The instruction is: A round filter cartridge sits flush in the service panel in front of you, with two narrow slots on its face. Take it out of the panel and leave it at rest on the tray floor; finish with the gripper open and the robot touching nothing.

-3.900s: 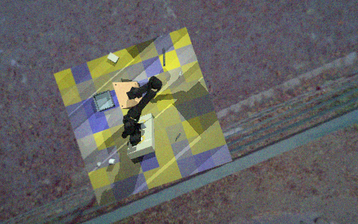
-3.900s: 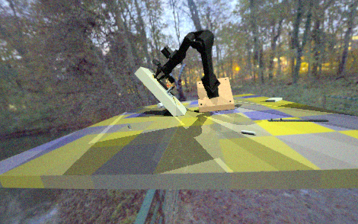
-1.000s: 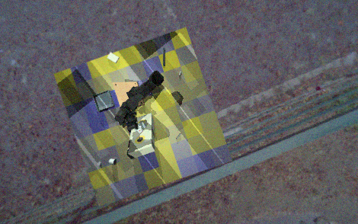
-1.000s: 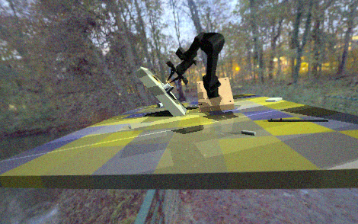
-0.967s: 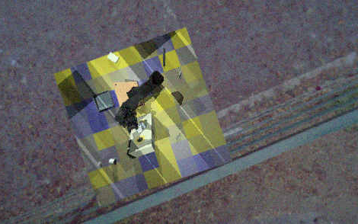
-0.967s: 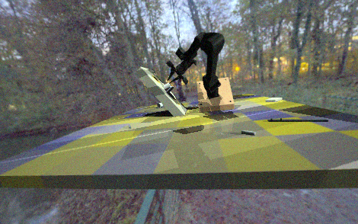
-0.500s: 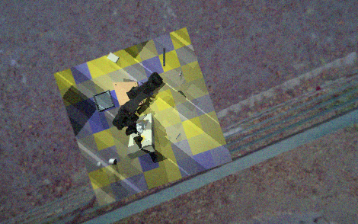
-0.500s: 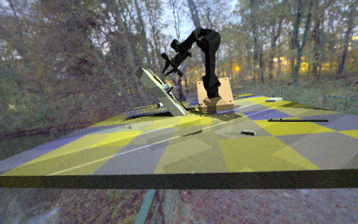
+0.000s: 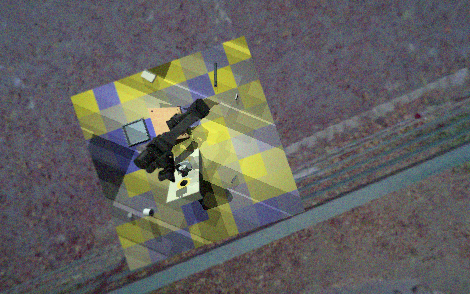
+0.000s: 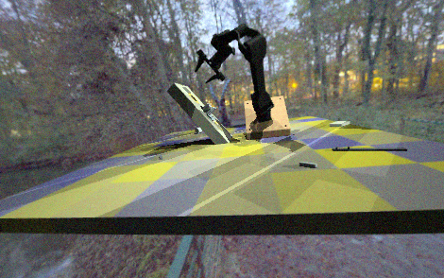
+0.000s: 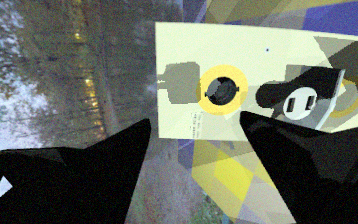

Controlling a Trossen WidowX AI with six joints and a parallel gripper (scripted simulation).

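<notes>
The round filter cartridge is 160 mm below my gripper tip and 20 mm behind it. Also, from my gripper tip: white cylinder (400 mm to the right, 330 mm below, 150 mm ahead); then cream service panel (180 mm below, 20 mm ahead); then grey-rimmed tray (390 mm behind, 340 mm below, 250 mm to the right).
</notes>
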